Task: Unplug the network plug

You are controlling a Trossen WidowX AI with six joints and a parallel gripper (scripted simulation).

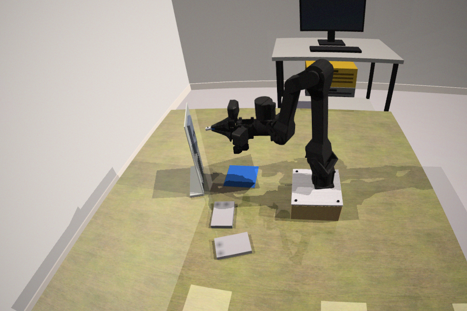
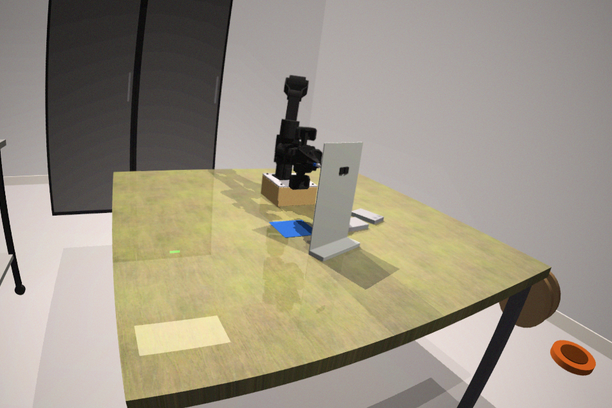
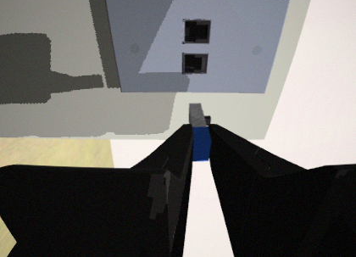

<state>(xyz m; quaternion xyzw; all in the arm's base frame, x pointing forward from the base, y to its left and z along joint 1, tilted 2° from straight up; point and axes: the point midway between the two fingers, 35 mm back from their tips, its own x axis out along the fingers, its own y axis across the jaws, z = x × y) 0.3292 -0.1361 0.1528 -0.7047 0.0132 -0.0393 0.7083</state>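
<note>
The blue marked square lies 8 cm behind my gripper tip, 1 cm to the left of it and 22 cm below it. From my gripper tip the other things lie so: grey panel (8 cm ahead, 3 cm to the left, 9 cm below); network plug (1 cm ahead).
</note>
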